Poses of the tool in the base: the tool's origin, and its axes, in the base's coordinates. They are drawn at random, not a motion.
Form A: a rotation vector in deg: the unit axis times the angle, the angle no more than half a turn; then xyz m.
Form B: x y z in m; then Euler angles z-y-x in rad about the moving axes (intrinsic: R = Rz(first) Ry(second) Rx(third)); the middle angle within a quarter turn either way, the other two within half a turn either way. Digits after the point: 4 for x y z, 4 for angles.
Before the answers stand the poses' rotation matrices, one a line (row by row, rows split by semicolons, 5 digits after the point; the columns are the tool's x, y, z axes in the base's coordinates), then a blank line. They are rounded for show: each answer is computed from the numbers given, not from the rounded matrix.
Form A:
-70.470 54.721 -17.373 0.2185 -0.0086 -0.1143
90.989 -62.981 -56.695 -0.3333 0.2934 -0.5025
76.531 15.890 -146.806 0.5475 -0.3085 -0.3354
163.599 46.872 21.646 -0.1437 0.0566 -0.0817
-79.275 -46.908 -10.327 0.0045 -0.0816 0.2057
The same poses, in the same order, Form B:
0.59481 -0.28292 0.75244; -0.66514 0.35244 0.65832; -0.45144 -0.89204 0.02145
0.27351 -0.20325 -0.94015; -0.95627 -0.16277 -0.24301; -0.10364 0.96550 -0.23888
-0.55415 0.29547 -0.77821; -0.12211 -0.95362 -0.27512; -0.82341 -0.05743 0.56454
0.81984 0.49975 0.27949; 0.53682 -0.84066 -0.07152; 0.19921 0.20867 -0.95748
0.71887 0.56443 -0.40575; 0.34185 0.22119 0.91335; 0.60527 -0.79529 -0.03395

0.2185 -0.0086 -0.1143 -0.8412 0.4684 -1.5468
-0.3333 0.2934 -0.5025 -1.2922 0.1038 1.8133
0.5475 -0.3085 -0.3354 -2.9247 0.9674 -0.1014
-0.1437 0.0566 -0.0817 0.5797 -0.2006 2.9270
0.0045 -0.0816 0.2057 0.4439 -0.6501 -1.6135

